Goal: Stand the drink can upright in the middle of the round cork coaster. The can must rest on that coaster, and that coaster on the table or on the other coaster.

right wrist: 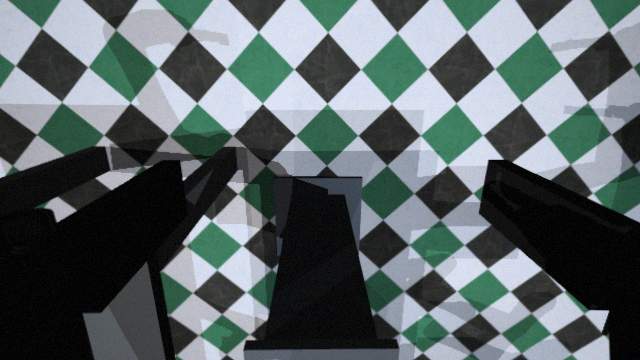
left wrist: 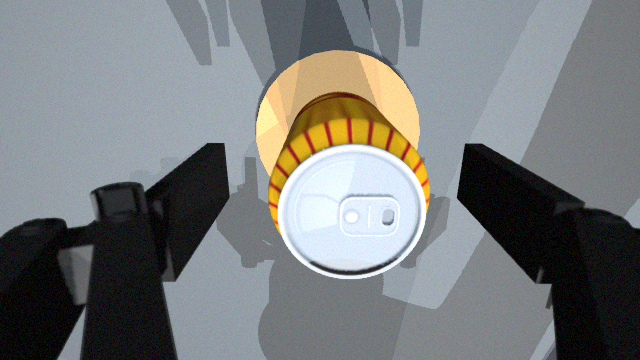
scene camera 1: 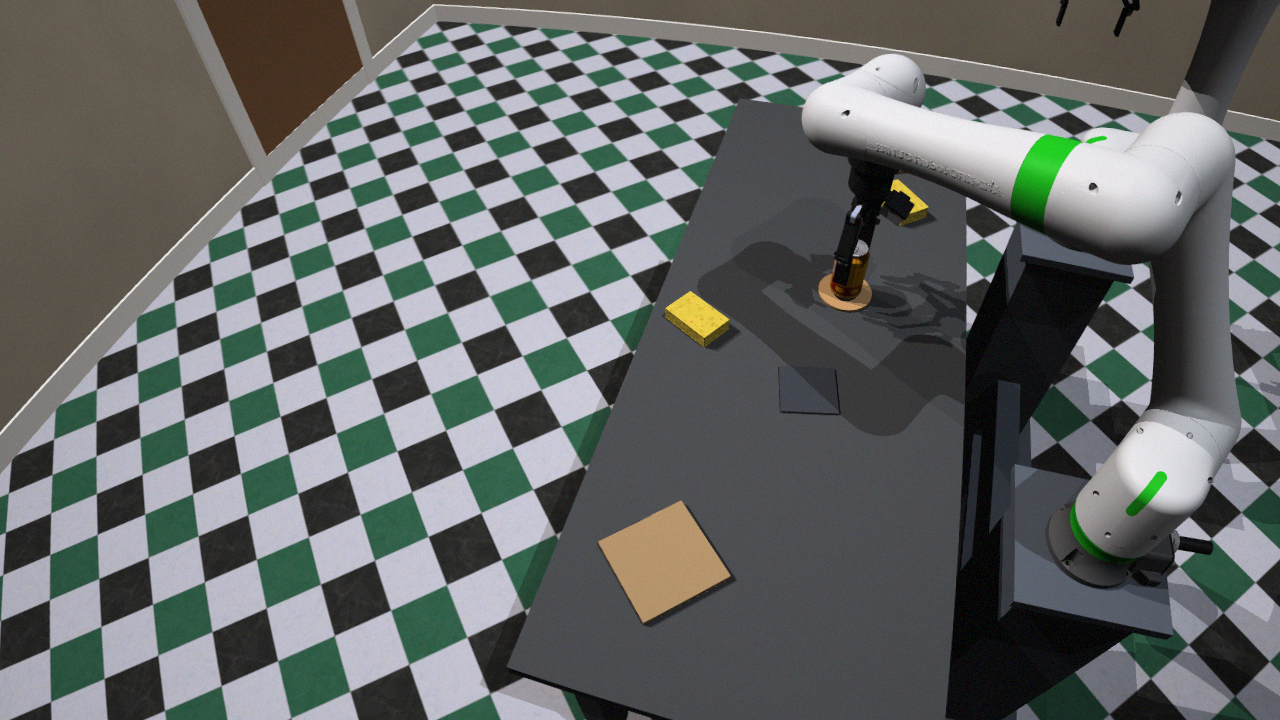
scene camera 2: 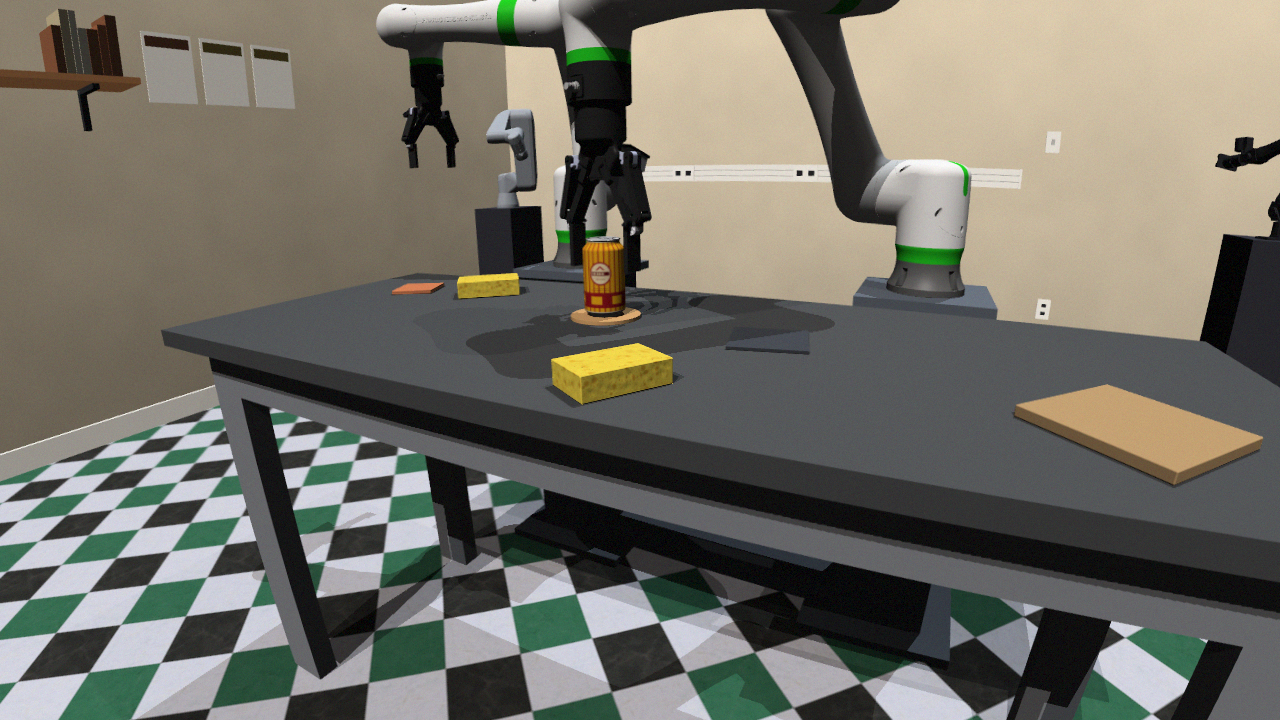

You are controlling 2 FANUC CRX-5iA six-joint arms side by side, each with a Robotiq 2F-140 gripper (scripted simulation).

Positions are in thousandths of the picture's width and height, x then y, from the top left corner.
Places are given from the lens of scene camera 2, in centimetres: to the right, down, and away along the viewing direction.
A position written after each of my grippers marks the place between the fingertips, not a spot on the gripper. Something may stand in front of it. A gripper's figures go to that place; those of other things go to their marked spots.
my left gripper (scene camera 2: 472, 373): -5, -14, 88
my right gripper (scene camera 2: 339, 233): -60, -55, 162
yellow drink can (scene camera 2: 471, 362): -5, -14, 85
